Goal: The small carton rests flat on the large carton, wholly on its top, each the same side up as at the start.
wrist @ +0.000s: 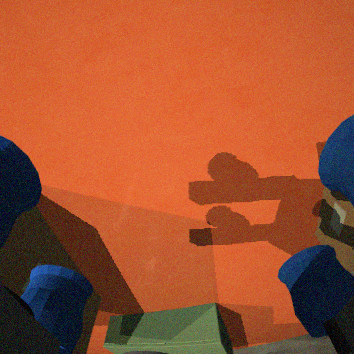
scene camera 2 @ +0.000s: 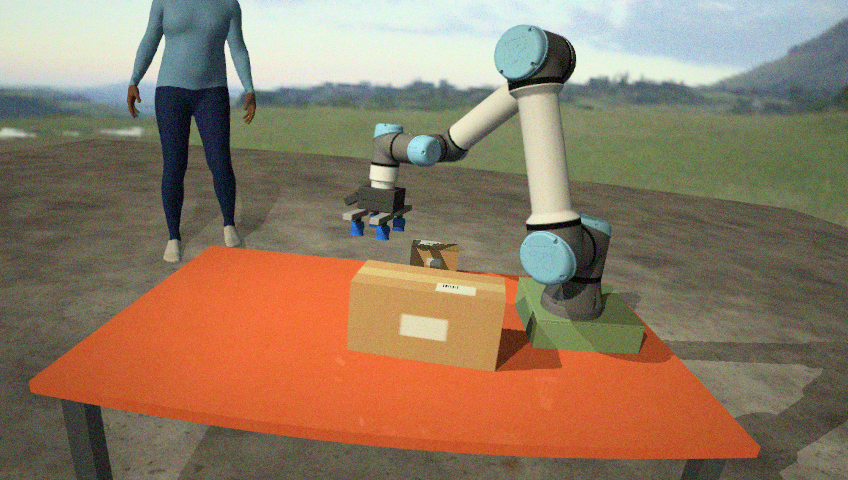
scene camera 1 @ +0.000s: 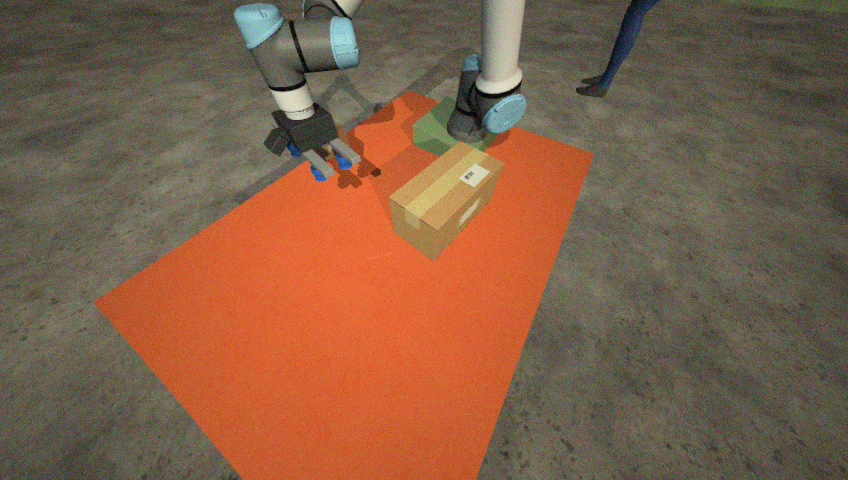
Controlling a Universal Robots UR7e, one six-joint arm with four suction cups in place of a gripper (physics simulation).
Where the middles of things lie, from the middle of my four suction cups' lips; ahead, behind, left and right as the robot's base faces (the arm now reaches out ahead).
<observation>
Right now the small carton [scene camera 2: 430, 254] is 160 mm behind my suction cup, 230 mm to the right of it and 130 mm below it. Also, from my suction cup: large carton [scene camera 2: 445, 317] (160 mm behind, 320 mm to the left, 100 mm below).
</observation>
